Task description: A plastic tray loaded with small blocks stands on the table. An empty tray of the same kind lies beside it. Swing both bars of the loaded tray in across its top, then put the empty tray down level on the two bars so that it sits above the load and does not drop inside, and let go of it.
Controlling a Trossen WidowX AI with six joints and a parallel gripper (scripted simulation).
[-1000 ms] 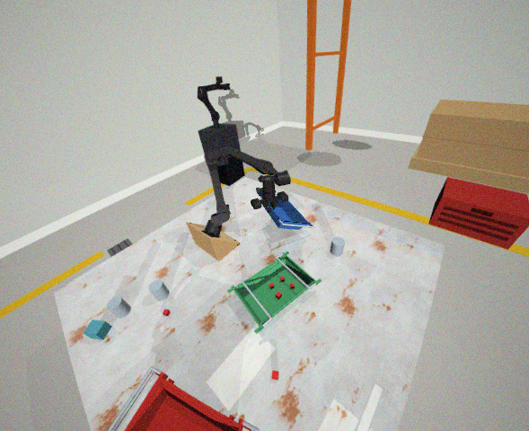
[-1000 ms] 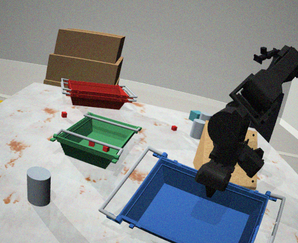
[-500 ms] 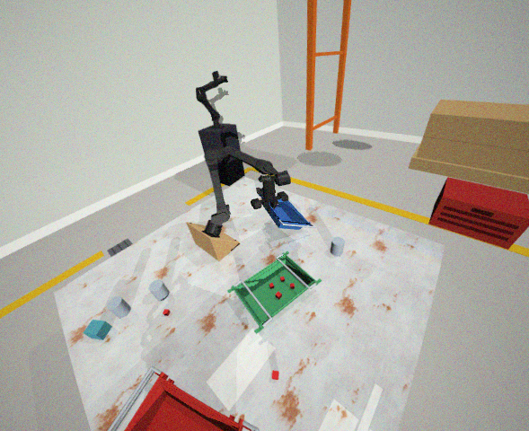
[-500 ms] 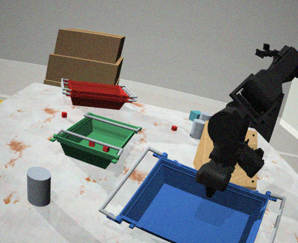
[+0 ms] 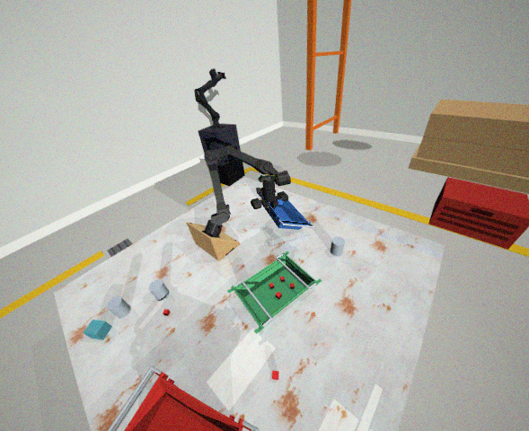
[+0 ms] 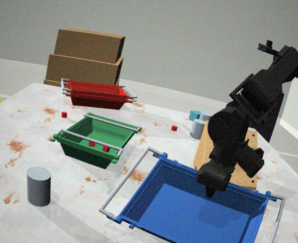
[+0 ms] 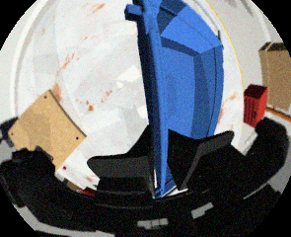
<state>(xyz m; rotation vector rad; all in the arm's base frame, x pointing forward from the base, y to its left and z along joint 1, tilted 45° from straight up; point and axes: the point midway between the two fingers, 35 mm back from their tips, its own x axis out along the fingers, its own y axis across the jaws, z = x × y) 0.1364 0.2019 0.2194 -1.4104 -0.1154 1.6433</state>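
Right now the blue tray is 50 mm ahead of my gripper tip and 60 mm to the left of it. The rest, counted from my gripper tip: teal block 250 mm behind, 820 mm to the right, 60 mm below.
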